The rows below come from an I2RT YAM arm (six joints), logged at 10 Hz.
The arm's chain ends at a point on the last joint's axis. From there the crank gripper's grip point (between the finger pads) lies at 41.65 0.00 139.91 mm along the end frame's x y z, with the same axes.
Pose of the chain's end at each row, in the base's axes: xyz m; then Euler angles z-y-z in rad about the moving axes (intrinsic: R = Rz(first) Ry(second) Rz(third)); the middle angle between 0 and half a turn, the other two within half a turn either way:
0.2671 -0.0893 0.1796 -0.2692 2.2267 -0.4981
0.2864 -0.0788 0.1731 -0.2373 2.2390 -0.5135
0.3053 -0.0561 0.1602 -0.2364 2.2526 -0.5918
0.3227 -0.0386 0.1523 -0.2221 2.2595 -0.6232
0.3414 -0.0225 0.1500 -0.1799 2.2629 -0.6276
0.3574 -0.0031 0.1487 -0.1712 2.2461 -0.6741
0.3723 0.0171 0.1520 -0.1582 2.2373 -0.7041
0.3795 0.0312 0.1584 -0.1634 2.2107 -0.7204
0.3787 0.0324 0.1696 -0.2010 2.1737 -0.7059
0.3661 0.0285 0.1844 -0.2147 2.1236 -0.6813
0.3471 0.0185 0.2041 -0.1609 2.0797 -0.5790
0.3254 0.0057 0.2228 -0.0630 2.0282 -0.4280
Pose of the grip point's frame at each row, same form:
0.3472 -0.1320 0.0653 -0.2692 2.2267 -0.4981
0.3665 -0.1192 0.0579 -0.2373 2.2390 -0.5135
0.3843 -0.0990 0.0452 -0.2364 2.2526 -0.5918
0.4017 -0.0814 0.0373 -0.2221 2.2595 -0.6232
0.4218 -0.0620 0.0348 -0.1799 2.2629 -0.6276
0.4405 -0.0439 0.0358 -0.1712 2.2461 -0.6741
0.4573 -0.0238 0.0406 -0.1582 2.2373 -0.7041
0.4673 -0.0111 0.0497 -0.1634 2.2107 -0.7204
0.4686 -0.0135 0.0642 -0.2010 2.1737 -0.7059
0.4603 -0.0189 0.0834 -0.2147 2.1236 -0.6813
0.4473 -0.0208 0.1055 -0.1609 2.0797 -0.5790
0.4329 -0.0184 0.1270 -0.0630 2.0282 -0.4280

